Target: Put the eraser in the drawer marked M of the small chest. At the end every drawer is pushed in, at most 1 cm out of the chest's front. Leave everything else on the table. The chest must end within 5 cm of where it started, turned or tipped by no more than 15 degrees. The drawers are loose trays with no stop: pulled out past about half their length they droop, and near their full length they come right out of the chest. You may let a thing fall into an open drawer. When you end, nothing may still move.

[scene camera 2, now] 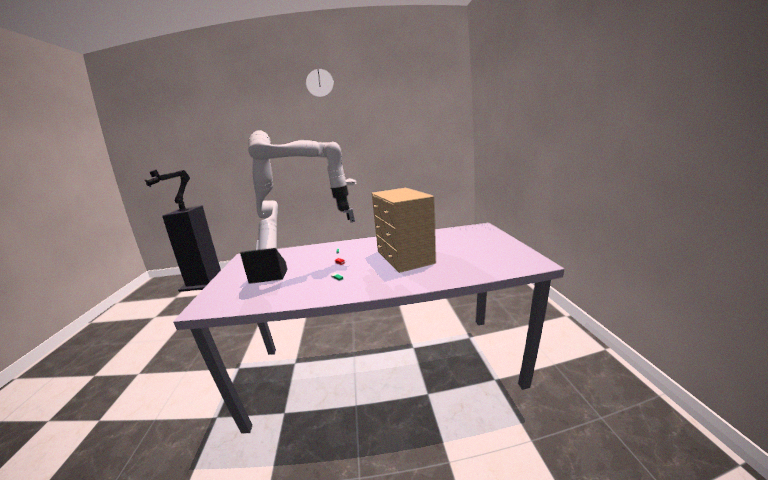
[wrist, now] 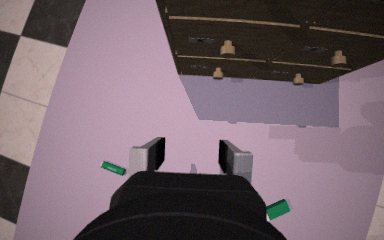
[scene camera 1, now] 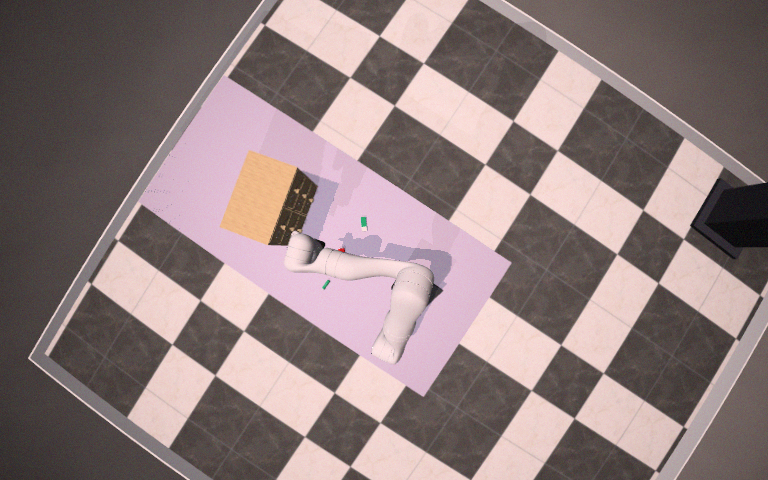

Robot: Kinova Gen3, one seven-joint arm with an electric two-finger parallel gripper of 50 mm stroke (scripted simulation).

Labels:
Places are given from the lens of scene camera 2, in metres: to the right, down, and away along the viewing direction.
wooden chest (scene camera 2: pixel 414 219): 0.13, -0.09, 1.20

